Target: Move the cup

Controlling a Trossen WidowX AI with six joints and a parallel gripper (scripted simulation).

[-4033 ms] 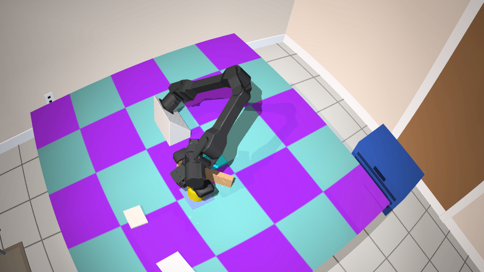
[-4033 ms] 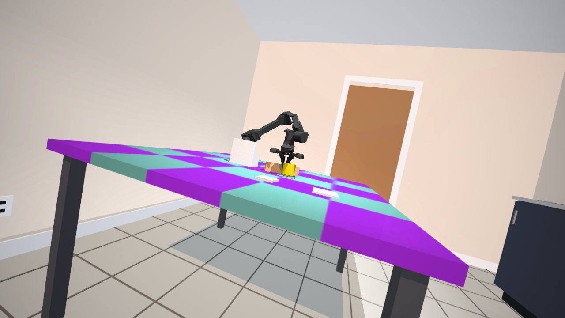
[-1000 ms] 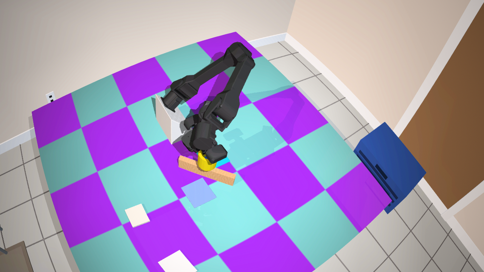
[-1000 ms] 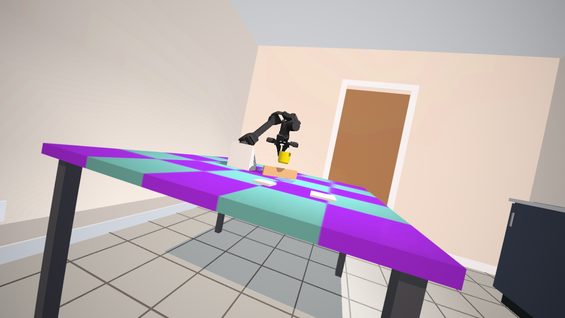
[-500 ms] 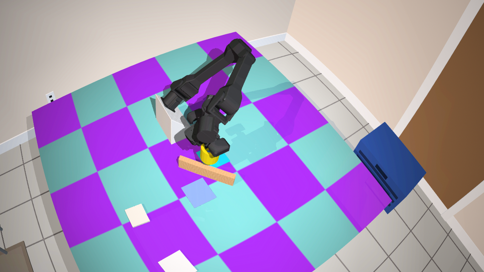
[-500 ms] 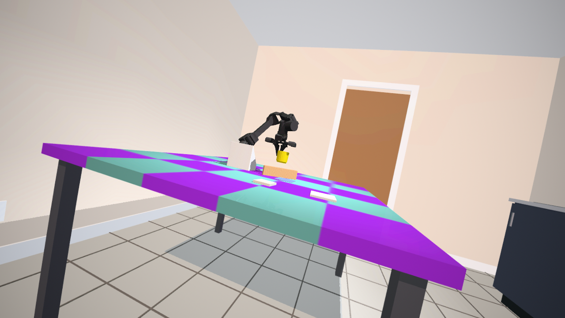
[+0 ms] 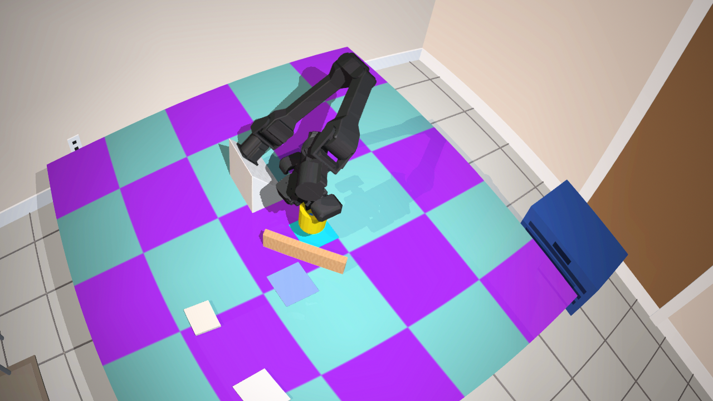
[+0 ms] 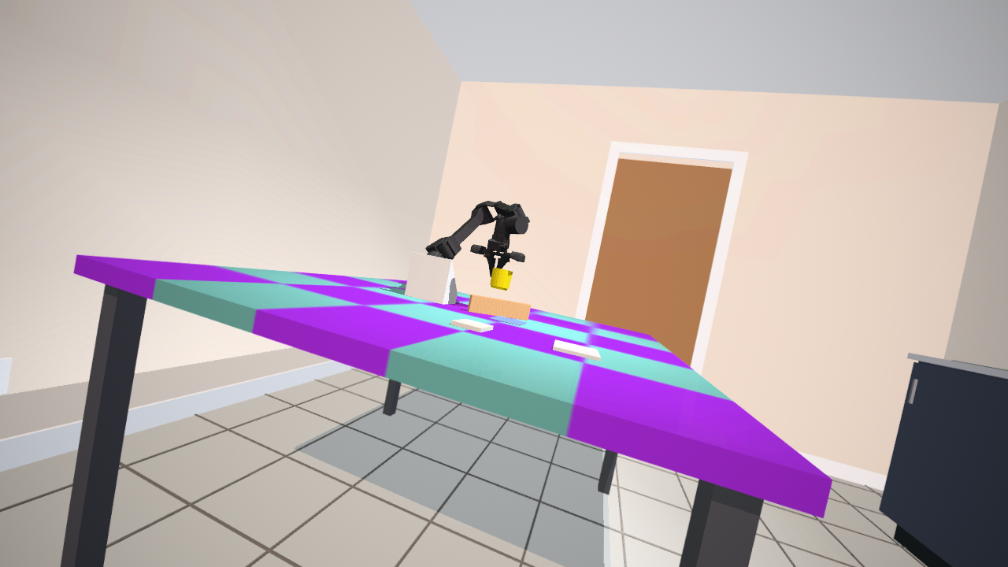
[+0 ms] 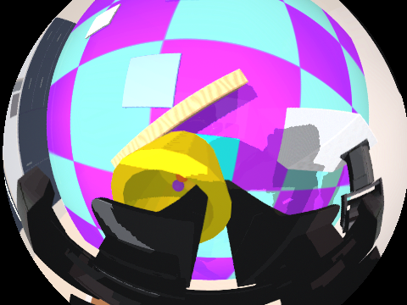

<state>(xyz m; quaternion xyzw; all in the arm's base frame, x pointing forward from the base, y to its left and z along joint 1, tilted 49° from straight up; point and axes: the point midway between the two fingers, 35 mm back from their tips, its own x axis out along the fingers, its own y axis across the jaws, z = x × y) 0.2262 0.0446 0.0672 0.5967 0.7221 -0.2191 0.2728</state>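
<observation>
My gripper tip is now 30 mm short of the red marble and 20 mm above it. Round my gripper tip: wooden bar: 60 mm ahead, 30 mm to the right, 100 mm below; purple marble: 30 mm ahead, 20 mm to the left, 20 mm below; yellow cup: 20 mm ahead.
</observation>
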